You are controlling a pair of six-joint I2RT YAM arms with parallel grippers.
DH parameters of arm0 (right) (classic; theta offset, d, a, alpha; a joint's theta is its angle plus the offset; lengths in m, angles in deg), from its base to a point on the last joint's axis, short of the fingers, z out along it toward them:
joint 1: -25.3 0.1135 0.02 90
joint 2: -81.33 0 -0.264 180
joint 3: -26.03 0 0.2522 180
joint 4: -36.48 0 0.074 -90
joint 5: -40.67 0 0 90
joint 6: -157.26 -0.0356 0 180
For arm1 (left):
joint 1: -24.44 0.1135 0.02 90
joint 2: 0.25 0 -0.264 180
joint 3: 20.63 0 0.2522 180
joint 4: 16.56 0 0.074 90
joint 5: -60.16 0 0 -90
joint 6: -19.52 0.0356 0 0
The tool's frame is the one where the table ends.
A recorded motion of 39 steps. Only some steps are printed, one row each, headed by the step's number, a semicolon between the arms.
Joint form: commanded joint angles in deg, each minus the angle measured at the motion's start. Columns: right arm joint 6, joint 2, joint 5, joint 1, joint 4, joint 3; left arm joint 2, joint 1, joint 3, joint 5, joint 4, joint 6.
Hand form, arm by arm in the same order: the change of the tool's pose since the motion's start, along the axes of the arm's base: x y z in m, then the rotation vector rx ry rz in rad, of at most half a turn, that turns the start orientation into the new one. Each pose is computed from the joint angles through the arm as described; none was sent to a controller.
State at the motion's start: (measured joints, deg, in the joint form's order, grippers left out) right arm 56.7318 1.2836 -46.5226 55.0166 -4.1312 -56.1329; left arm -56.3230 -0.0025 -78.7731 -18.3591 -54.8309 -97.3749
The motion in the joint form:
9: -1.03 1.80 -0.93 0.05 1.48 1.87; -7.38 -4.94 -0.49 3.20 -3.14 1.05
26: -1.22 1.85 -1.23 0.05 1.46 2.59; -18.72 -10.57 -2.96 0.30 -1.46 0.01
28: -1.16 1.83 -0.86 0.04 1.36 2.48; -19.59 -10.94 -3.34 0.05 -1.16 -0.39
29: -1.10 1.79 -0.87 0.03 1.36 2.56; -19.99 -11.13 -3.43 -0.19 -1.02 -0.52
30: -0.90 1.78 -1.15 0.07 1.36 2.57; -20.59 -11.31 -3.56 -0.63 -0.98 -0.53
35: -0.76 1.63 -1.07 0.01 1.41 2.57; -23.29 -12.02 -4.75 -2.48 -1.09 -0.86
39: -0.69 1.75 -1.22 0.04 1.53 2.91; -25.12 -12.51 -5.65 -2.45 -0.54 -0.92
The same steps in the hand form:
9: -0.0055 -0.0035 0.0002 0.0155 -0.0186 -0.0230; 0.0040 -0.0255 -0.0272 0.0565 0.1631 -0.1398
26: -0.0062 -0.0041 -0.0038 0.0089 -0.0085 -0.0292; 0.0187 -0.0611 -0.0562 0.1461 0.2631 -0.1869
28: -0.0062 -0.0039 -0.0034 0.0115 -0.0067 -0.0236; 0.0203 -0.0641 -0.0575 0.1478 0.2676 -0.1853
29: -0.0061 -0.0039 -0.0041 0.0096 -0.0054 -0.0233; 0.0209 -0.0654 -0.0586 0.1511 0.2696 -0.1840
30: -0.0061 -0.0039 -0.0042 0.0046 -0.0081 -0.0243; 0.0218 -0.0667 -0.0605 0.1600 0.2732 -0.1815
35: -0.0055 -0.0038 -0.0048 0.0028 -0.0072 -0.0227; 0.0268 -0.0732 -0.0662 0.1933 0.2873 -0.1668
39: -0.0061 -0.0041 -0.0061 -0.0003 -0.0071 -0.0235; 0.0306 -0.0790 -0.0691 0.1972 0.2928 -0.1749

